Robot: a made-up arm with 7 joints.
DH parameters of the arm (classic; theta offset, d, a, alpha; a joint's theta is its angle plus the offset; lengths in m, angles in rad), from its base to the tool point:
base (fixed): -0.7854 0 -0.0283 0
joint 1: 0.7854 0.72 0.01 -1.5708
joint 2: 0 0 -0.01 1.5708
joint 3: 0 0.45 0.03 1.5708
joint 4: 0 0.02 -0.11 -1.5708
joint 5: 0 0.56 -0.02 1.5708
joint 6: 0 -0.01 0.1 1.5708
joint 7: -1.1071 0 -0.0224 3.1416
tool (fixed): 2.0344 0.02 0 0
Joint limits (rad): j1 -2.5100..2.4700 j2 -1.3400..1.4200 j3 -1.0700..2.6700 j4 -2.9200..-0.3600 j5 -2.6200..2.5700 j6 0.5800..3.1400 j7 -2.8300..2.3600
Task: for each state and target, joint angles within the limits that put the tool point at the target. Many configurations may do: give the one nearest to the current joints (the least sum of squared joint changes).
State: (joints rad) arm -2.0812 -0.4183 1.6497 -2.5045 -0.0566 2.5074 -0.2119
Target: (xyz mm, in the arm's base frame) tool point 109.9 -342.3 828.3
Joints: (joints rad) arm -2.2325 -0.7724 1.0755 -2.8814 0.1151 2.6610 -0.1771
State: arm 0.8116 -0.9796 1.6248 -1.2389 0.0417 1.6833 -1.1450
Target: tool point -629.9 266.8 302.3
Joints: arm 0.4993 -1.3400 2.3803 -1.9769 0.0072 1.5632 -1.1774
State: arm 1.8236 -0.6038 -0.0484 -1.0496 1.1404 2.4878 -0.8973
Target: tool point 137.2 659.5 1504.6
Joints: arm 1.6380 0.1674 -0.1526 -1.0821 1.1129 2.3269 -0.9446
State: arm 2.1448 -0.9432 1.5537 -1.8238 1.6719 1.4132 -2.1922
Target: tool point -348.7 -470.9 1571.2
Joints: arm 2.1141 -0.5885 1.1914 -1.1290 1.6422 1.4728 -2.2157
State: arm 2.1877 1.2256 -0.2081 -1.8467 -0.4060 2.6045 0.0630
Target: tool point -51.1 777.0 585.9
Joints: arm 2.0067 0.8168 -0.4834 -1.9861 -0.3787 2.6743 0.0815
